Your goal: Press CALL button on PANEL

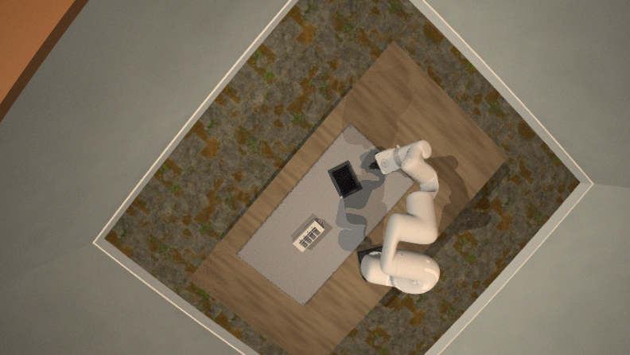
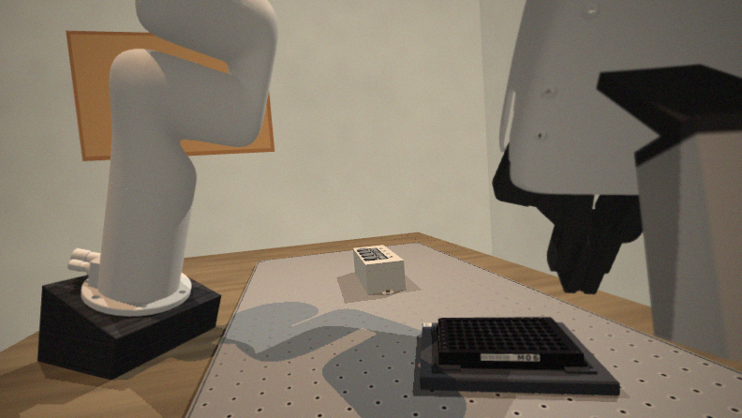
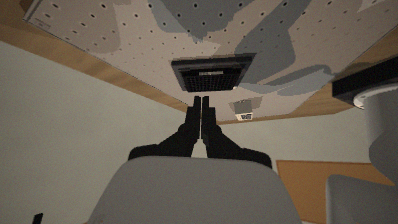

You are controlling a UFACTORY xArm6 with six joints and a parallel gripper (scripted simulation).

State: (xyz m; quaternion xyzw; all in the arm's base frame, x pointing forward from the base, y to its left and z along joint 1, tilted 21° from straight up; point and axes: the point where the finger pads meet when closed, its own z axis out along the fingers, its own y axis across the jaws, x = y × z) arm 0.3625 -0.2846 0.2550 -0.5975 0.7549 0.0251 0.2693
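My hand is 20 mm short of the black 96-well plate M06, 140 mm to the right of it and 120 mm above it. From my hand the other things lie so: dark plate nest N1: 20 mm ahead, 140 mm to the left, 130 mm below.
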